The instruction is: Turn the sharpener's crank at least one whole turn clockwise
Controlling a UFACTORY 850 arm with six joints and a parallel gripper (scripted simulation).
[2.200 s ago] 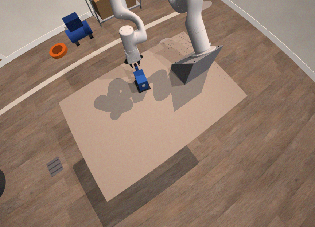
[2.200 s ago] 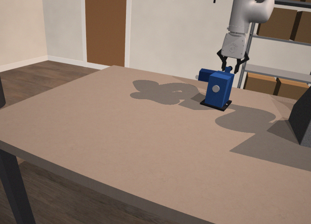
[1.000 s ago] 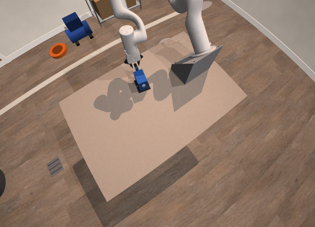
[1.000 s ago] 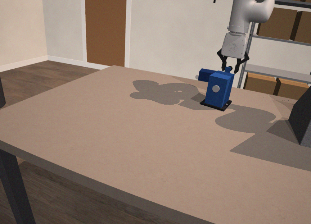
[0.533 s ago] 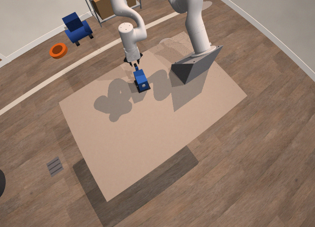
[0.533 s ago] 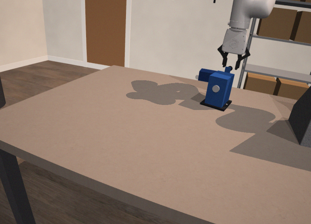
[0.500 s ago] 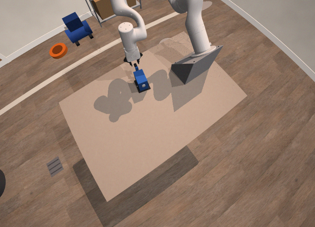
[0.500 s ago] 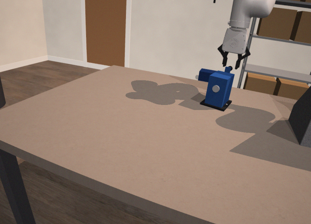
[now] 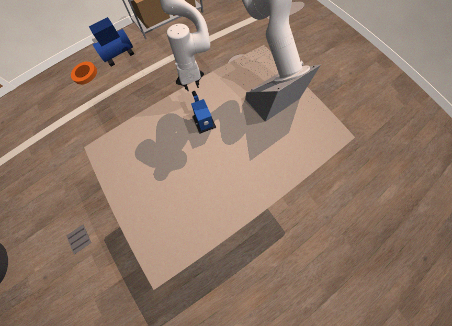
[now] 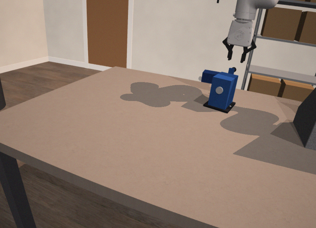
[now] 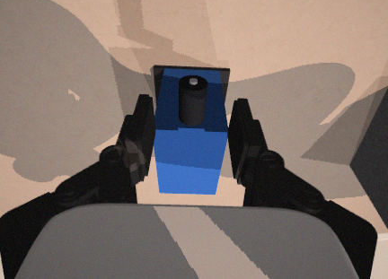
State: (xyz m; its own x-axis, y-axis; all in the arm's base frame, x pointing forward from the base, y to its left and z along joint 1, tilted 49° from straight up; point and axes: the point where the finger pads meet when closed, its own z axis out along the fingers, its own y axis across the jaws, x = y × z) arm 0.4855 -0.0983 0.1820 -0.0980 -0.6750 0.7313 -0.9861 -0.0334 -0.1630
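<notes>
Now: hand 60 mm above the dark crank knob and 20 mm to the right of it. The rest, counted from my hand: sharpener crank (60 mm below, 20 mm to the left).
</notes>
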